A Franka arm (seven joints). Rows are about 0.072 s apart.
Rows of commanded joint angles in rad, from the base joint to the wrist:
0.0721, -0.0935, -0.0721, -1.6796, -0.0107, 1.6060, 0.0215
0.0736, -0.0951, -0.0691, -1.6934, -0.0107, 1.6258, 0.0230
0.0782, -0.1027, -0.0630, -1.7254, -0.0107, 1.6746, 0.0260
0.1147, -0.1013, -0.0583, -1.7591, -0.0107, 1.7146, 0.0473
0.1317, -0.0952, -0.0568, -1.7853, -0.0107, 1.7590, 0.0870
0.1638, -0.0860, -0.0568, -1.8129, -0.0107, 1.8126, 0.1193
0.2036, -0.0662, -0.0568, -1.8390, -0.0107, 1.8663, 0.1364
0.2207, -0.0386, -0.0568, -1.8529, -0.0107, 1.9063, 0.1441
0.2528, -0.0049, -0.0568, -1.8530, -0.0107, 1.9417, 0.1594
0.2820, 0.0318, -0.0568, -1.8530, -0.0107, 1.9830, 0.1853
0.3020, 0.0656, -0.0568, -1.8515, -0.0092, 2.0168, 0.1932
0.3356, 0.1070, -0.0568, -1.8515, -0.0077, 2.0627, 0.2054
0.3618, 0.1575, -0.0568, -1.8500, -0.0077, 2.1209, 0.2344
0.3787, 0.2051, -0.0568, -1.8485, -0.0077, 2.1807, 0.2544
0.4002, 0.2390, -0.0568, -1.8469, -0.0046, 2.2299, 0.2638
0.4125, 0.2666, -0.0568, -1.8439, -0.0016, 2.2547, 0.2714
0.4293, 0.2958, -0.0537, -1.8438, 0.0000, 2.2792, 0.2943
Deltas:
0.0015, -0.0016, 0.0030, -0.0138, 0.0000, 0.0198, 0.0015
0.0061, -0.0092, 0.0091, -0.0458, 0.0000, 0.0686, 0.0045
0.0426, -0.0078, 0.0138, -0.0795, 0.0000, 0.1086, 0.0258
0.0596, -0.0017, 0.0153, -0.1057, 0.0000, 0.1530, 0.0655
0.0917, 0.0075, 0.0153, -0.1333, 0.0000, 0.2066, 0.0978
0.1315, 0.0273, 0.0153, -0.1594, 0.0000, 0.2603, 0.1149
0.1486, 0.0549, 0.0153, -0.1733, 0.0000, 0.3003, 0.1226
0.1807, 0.0886, 0.0153, -0.1734, 0.0000, 0.3357, 0.1379
0.2099, 0.1253, 0.0153, -0.1734, 0.0000, 0.3770, 0.1638
0.2299, 0.1591, 0.0153, -0.1719, 0.0015, 0.4108, 0.1717
0.2635, 0.2005, 0.0153, -0.1719, 0.0030, 0.4567, 0.1839
0.2897, 0.2510, 0.0153, -0.1704, 0.0030, 0.5149, 0.2129
0.3066, 0.2986, 0.0153, -0.1689, 0.0030, 0.5747, 0.2329
0.3281, 0.3325, 0.0153, -0.1673, 0.0061, 0.6239, 0.2423
0.3404, 0.3601, 0.0153, -0.1643, 0.0091, 0.6487, 0.2499
0.3572, 0.3893, 0.0184, -0.1642, 0.0107, 0.6732, 0.2728

